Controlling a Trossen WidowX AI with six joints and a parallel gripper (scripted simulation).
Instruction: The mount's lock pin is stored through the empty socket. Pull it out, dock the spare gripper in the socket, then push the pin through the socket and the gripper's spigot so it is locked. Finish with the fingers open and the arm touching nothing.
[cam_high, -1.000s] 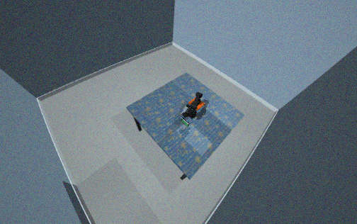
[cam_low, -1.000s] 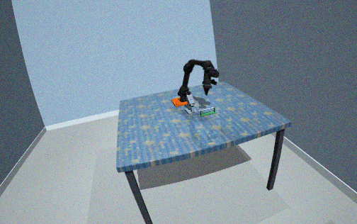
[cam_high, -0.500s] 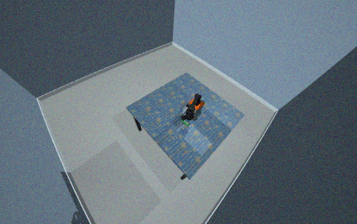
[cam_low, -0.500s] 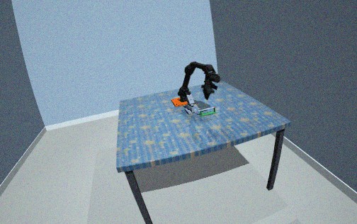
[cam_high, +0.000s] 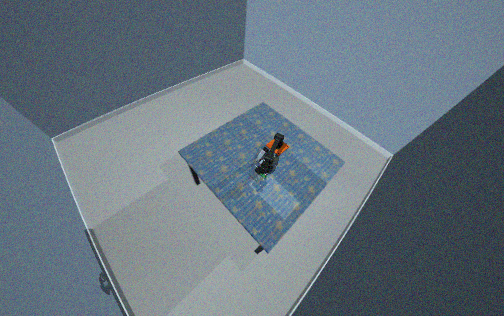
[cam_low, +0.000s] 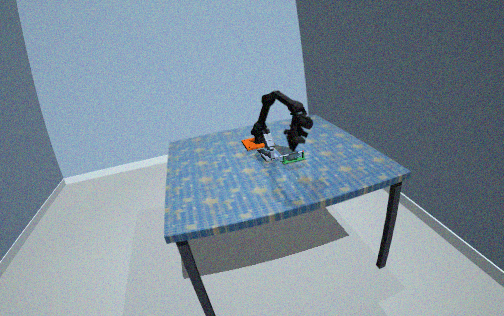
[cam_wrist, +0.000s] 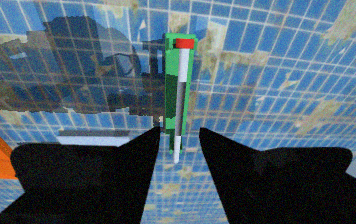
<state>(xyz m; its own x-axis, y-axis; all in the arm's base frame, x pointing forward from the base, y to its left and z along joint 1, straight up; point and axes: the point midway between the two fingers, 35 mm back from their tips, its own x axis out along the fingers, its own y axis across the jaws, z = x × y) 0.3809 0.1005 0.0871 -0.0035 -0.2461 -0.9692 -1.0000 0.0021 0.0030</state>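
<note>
The green piece is 40 mm below my gripper tip and 10 mm to the left of it. From my gripper tip the other things lie so: spare gripper 130 mm behind, 100 mm to the right, 50 mm above; then gripper socket 100 mm to the right, 100 mm behind, 10 mm below.
</note>
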